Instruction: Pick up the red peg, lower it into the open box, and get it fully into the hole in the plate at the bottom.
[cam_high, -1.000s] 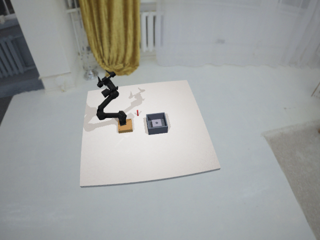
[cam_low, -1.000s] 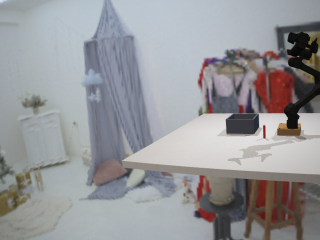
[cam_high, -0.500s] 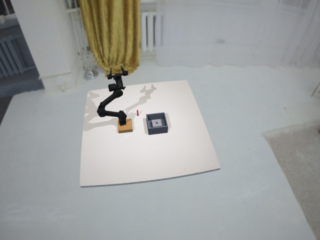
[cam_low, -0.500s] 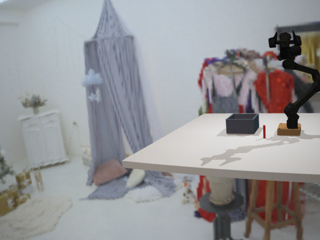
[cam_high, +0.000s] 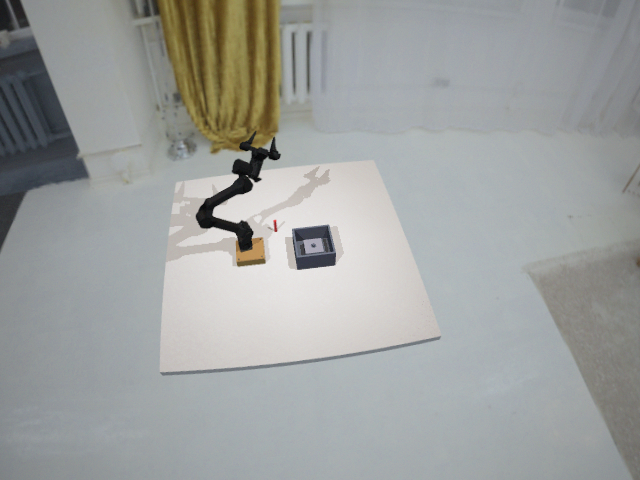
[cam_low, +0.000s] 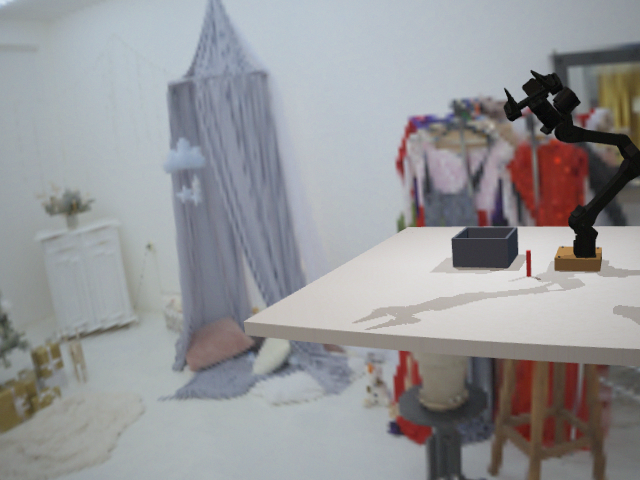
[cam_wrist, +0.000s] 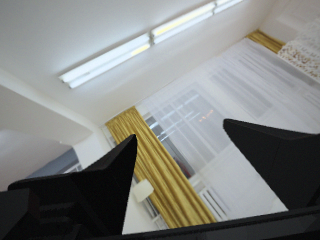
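The red peg lies 550 mm below my gripper tip and 60 mm to the right of it. Round my gripper tip: plate 540 mm below, 270 mm to the right, 140 mm ahead; dark grey box 560 mm below, 270 mm to the right, 140 mm ahead.
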